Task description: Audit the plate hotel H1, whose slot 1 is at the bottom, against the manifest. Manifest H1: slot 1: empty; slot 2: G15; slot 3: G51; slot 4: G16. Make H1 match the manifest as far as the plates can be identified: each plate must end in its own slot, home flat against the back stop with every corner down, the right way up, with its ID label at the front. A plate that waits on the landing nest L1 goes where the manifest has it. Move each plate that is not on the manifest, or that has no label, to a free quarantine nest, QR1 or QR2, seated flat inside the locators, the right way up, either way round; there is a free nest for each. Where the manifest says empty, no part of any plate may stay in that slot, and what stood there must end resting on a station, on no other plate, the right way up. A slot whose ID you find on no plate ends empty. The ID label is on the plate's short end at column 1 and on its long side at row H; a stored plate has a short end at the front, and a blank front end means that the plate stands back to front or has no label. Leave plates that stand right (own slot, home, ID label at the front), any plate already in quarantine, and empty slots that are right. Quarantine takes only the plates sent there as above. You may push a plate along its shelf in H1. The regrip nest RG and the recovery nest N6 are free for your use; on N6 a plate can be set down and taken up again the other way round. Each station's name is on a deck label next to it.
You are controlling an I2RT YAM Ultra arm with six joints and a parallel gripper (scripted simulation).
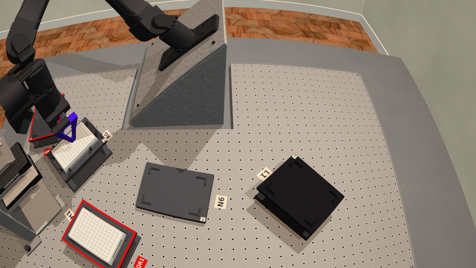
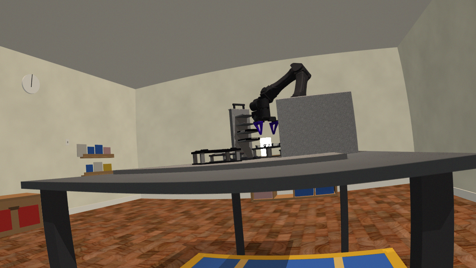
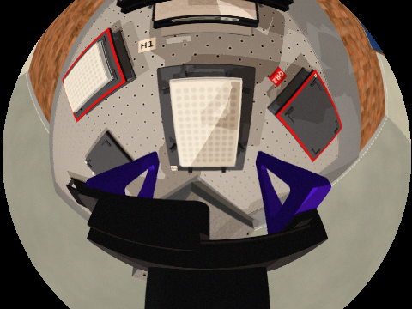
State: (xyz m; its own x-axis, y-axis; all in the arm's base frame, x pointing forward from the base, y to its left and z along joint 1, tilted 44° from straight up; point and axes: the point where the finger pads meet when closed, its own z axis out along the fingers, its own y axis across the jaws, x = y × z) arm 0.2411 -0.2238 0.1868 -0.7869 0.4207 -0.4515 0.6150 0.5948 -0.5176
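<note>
My gripper is now 8 cm above the regrip nest RG. The rest, counted from my hand: plate hotel H1 (21 cm ahead, 16 cm to the right, 2 cm above); quarantine nest QR2 (12 cm behind, 17 cm to the right, 10 cm below); quarantine nest QR1 (22 cm ahead, 10 cm to the left, 10 cm below).
</note>
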